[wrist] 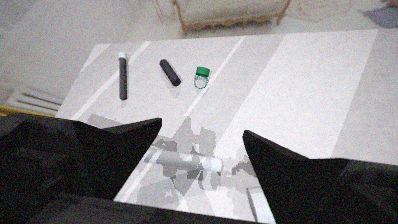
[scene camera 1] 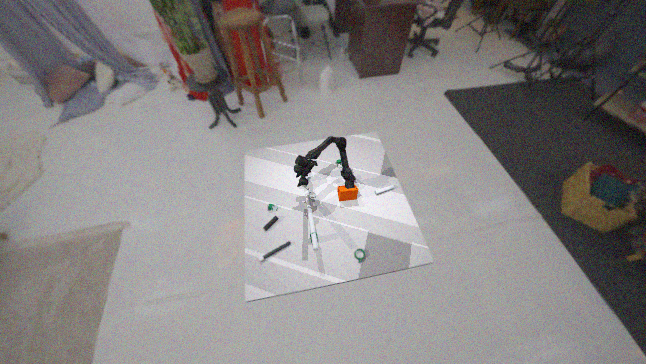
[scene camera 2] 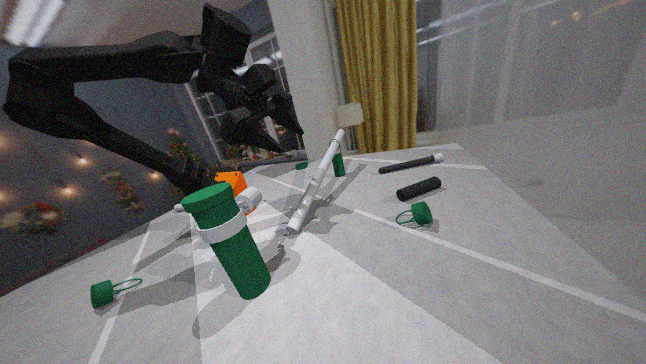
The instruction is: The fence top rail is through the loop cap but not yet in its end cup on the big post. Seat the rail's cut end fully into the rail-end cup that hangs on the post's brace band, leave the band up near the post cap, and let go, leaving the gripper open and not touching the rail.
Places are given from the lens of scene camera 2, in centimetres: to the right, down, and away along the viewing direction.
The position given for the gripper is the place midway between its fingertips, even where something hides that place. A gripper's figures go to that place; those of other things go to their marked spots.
gripper (scene camera 2: 293, 142): -6, -8, 36
white top rail (scene camera 2: 295, 222): -7, 10, 44
big green post (scene camera 2: 239, 255): -14, 12, 28
The marked spots on the big green post and the white top rail are 18 cm apart.
